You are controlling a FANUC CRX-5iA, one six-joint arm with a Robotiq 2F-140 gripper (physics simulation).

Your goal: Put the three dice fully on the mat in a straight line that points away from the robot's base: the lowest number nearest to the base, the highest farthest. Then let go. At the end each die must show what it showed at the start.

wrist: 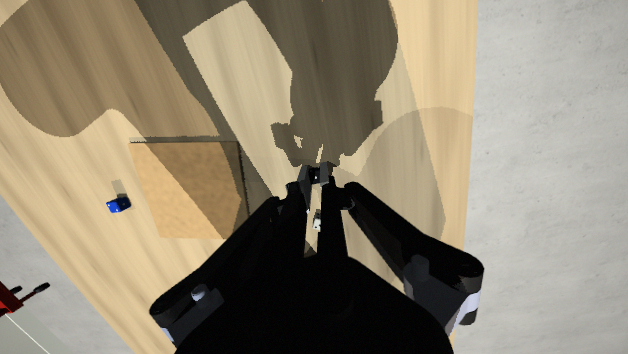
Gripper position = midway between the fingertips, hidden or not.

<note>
I see my gripper (316,174) and a square brown mat (196,190).
</note>
